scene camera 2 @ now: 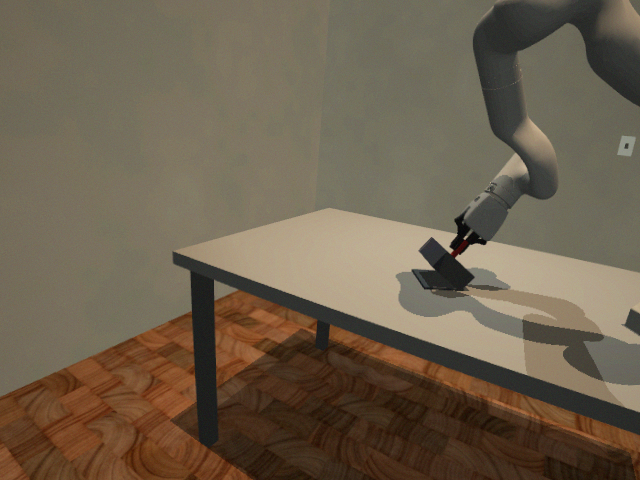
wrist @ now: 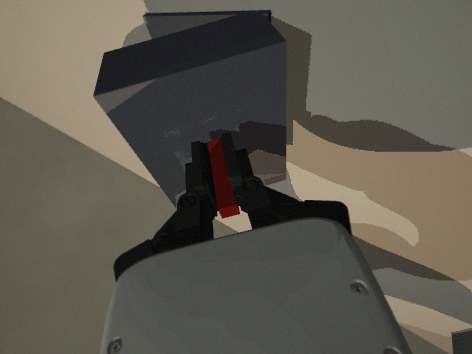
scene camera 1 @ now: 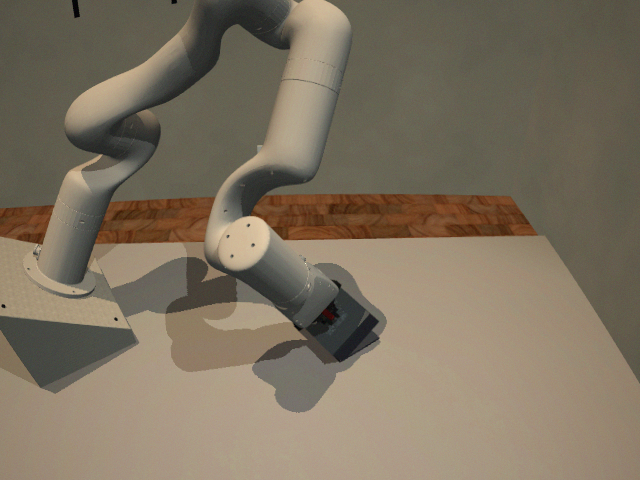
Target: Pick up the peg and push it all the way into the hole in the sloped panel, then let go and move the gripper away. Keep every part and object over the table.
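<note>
The red peg (scene camera 1: 327, 313) (scene camera 2: 459, 249) (wrist: 223, 187) is a square bar, with its near end sticking out between the fingers towards the wrist. My gripper (scene camera 2: 456, 248) (wrist: 216, 152) is shut on the peg, with its fingertips close to the face of the sloped panel. The sloped panel (scene camera 1: 343, 336) (scene camera 2: 452, 269) (wrist: 200, 95) is a thick dark grey block, tilted on a flat dark base. The peg's far end meets the panel's face. The hole is hidden behind the fingers and peg, so how deep the peg sits cannot be seen.
The pale table (scene camera 1: 465, 403) (scene camera 2: 289, 258) carries the panel's base plate (scene camera 2: 421, 279) (wrist: 165, 21). The arm's wedge-shaped mount (scene camera 1: 62, 346) stands at the left in scene camera 1. The table's near edge (scene camera 2: 330, 322) runs below the panel in scene camera 2.
</note>
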